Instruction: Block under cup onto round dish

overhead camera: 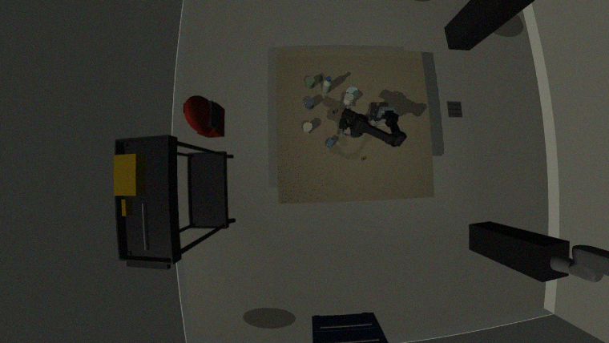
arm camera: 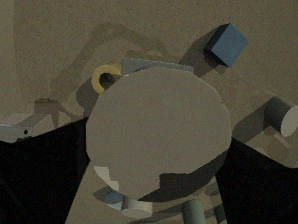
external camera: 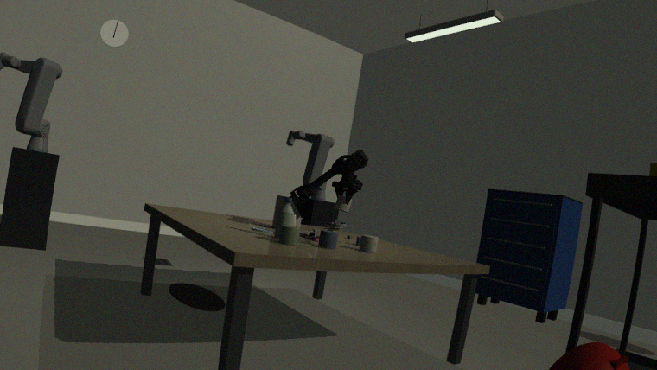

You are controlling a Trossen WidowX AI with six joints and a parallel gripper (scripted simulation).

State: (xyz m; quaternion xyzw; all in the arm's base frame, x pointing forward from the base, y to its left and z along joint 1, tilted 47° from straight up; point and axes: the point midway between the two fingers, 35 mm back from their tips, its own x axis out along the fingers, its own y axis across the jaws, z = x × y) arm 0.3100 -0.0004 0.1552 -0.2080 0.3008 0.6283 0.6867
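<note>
My gripper tip is 140 mm past the nut, 200 mm to the right of it and 180 mm above it. From my gripper tip the other things lie so: balance (20 mm behind, 140 mm to the right, 150 mm below); then blue cup (250 mm ahead, 260 mm to the right, 150 mm below); then blue cube (120 mm ahead, 60 mm to the left, 170 mm below).
</note>
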